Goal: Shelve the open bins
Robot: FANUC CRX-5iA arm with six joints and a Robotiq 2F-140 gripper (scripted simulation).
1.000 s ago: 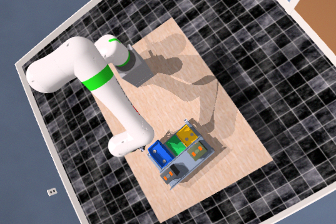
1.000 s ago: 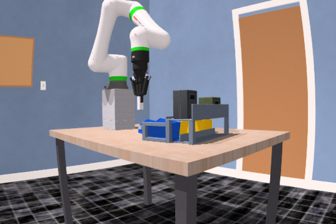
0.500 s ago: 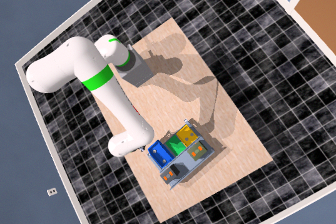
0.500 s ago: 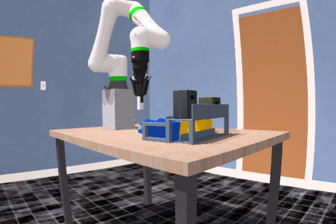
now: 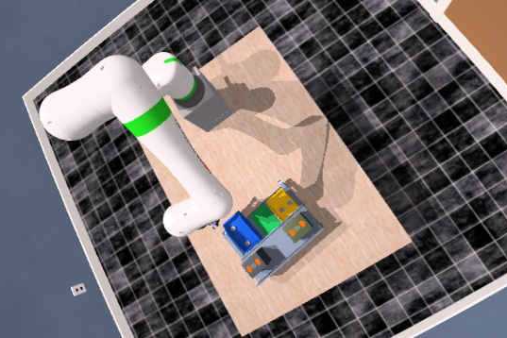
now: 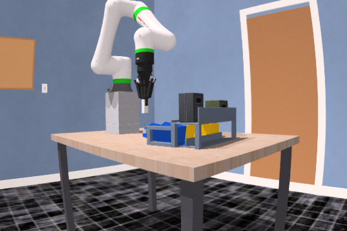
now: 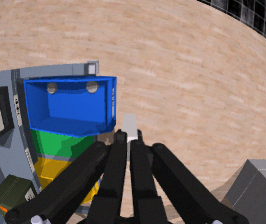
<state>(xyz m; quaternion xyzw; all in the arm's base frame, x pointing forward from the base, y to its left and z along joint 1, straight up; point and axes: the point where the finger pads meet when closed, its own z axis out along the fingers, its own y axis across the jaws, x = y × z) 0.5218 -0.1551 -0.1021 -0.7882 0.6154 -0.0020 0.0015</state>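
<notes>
The blue bin lies 12 cm below my hand, 11 cm ahead of it and 3 cm to the left of it. Also, from my hand: yellow bin (26 cm to the left, 13 cm below, 11 cm ahead); dark box (26 cm ahead, 6 cm to the left, 1 cm below).
</notes>
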